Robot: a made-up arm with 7 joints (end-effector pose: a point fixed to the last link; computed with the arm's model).
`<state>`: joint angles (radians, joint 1 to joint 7).
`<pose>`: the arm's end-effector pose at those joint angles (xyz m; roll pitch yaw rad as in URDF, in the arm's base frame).
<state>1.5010 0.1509 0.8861 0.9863 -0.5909 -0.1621 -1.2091</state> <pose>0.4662 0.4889 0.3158 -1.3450 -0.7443 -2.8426</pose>
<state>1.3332 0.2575 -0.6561 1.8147 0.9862 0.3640 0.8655</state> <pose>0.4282 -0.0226 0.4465 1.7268 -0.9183 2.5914</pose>
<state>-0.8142 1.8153 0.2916 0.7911 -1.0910 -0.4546 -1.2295</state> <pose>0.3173 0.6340 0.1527 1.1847 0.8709 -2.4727</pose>
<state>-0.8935 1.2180 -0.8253 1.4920 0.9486 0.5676 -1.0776</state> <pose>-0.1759 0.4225 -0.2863 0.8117 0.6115 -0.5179</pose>
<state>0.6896 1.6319 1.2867 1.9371 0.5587 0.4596 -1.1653</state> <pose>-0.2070 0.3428 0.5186 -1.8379 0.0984 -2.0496</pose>
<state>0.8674 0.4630 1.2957 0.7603 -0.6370 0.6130 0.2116</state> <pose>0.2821 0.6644 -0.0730 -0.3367 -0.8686 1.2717</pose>
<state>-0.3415 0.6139 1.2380 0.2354 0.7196 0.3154 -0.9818</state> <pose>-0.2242 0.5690 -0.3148 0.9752 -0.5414 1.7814</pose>
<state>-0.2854 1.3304 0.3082 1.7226 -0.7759 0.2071 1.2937</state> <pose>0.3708 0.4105 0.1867 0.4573 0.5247 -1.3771</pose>
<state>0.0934 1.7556 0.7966 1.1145 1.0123 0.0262 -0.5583</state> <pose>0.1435 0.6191 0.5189 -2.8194 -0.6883 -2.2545</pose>
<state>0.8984 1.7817 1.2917 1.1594 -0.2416 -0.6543 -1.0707</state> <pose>-0.3235 0.5249 0.4714 -1.5106 0.2146 -1.0922</pose>
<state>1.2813 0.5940 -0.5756 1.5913 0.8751 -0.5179 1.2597</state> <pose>0.4951 0.1906 0.4302 1.6237 -0.2050 2.7362</pose>
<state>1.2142 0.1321 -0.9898 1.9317 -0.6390 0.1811 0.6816</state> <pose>0.2763 -0.1206 0.3731 1.5873 0.2519 -2.7901</pose>
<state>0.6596 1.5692 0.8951 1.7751 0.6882 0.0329 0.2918</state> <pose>-0.0603 0.4449 0.5831 2.7079 0.1135 -2.2674</pose>
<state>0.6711 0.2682 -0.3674 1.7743 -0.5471 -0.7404 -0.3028</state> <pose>0.4320 0.1332 0.2132 2.6672 0.1967 -2.9361</pose>
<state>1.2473 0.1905 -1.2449 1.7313 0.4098 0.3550 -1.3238</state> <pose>0.3890 -0.1580 0.2202 2.9791 -0.7420 -2.8025</pose>
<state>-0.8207 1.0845 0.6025 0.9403 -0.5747 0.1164 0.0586</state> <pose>0.0963 0.7132 -0.0119 1.1105 0.4692 -0.7193</pose>
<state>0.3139 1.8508 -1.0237 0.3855 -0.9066 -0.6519 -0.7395</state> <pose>0.0935 0.7696 0.2649 0.6152 0.9256 -1.8732</pose>
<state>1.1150 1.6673 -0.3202 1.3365 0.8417 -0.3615 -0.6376</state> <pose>0.1765 0.6038 0.4749 -2.9073 -0.3212 -2.2217</pose>
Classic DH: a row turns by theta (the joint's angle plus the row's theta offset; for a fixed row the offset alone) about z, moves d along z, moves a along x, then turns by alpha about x. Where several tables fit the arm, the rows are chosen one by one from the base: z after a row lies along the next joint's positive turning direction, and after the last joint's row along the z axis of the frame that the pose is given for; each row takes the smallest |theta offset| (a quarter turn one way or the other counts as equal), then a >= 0, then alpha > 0; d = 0 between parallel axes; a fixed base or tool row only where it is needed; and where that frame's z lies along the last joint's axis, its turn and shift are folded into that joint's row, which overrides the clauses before.
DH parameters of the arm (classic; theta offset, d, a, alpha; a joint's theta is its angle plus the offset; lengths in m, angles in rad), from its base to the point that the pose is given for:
base (fixed): 0 0.1879 -0.0285 1.5708
joint 1: -1.5708 -0.1352 0.0245 -1.5708
joint 2: 1.5708 0.0015 0.0009 -1.5708
joint 3: -1.5708 -0.3073 0.0275 1.5708
joint 4: 0 -0.0055 -0.0194 -1.5708
joint 5: 0 -0.3589 -0.0256 -1.5708
joint 6: 1.5708 0.0496 0.0229 -1.5708
joint 7: -1.5708 -0.0105 0.0239 1.5708
tool (fixed): -1.5708 0.013 0 0

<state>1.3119 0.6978 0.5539 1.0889 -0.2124 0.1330 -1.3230</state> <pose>0.2917 0.6205 0.3695 -1.4568 -0.8453 -2.4562</pose>
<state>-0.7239 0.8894 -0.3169 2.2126 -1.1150 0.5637 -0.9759</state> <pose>0.1235 0.1586 -0.0981 2.1889 0.1383 -1.7507</pose>
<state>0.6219 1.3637 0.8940 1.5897 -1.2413 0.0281 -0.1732</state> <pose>0.0002 0.4559 0.5143 -3.1238 -0.0342 -0.4506</pose>
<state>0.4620 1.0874 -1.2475 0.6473 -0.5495 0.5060 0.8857</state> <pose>0.3454 0.5886 -0.1922 0.0348 0.9667 -1.1329</pose>
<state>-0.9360 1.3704 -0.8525 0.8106 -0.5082 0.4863 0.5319</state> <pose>-0.1177 0.6666 -0.2071 -1.2898 0.8012 -2.4940</pose>
